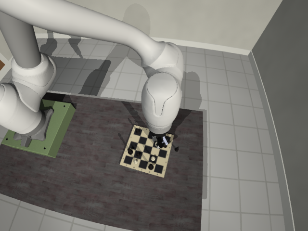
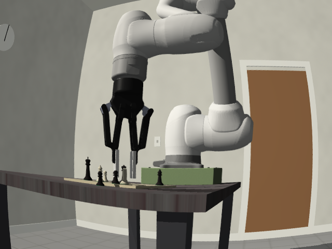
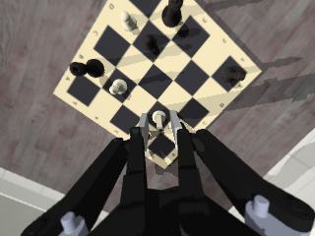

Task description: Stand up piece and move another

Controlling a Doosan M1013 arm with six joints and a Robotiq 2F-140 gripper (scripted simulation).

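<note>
Right now my hand is 50 mm past the chessboard, 50 mm above it and 30 mm to the left of it. Round my hand: white pawn (110 mm behind, 90 mm to the right, 30 mm below).
</note>
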